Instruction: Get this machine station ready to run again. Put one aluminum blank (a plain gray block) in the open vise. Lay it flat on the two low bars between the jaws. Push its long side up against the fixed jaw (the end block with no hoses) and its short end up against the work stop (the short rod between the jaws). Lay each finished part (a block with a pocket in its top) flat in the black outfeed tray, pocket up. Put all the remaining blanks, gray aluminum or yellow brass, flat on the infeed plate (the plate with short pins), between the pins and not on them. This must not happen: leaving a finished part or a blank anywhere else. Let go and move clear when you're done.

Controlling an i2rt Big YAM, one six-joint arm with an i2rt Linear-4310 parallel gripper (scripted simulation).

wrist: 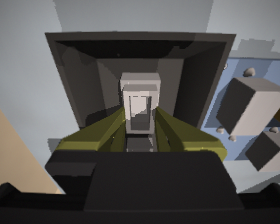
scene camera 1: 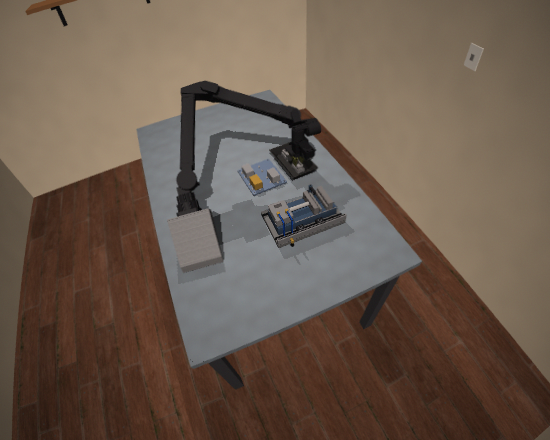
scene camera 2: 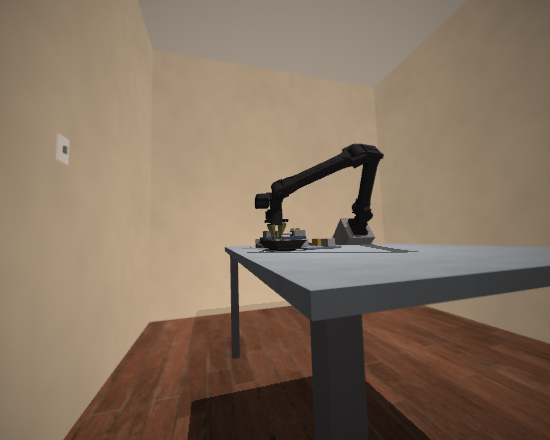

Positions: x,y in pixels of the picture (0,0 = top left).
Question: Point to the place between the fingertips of the gripper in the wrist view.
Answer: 140,111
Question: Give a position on a finished part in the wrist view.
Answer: At 139,91
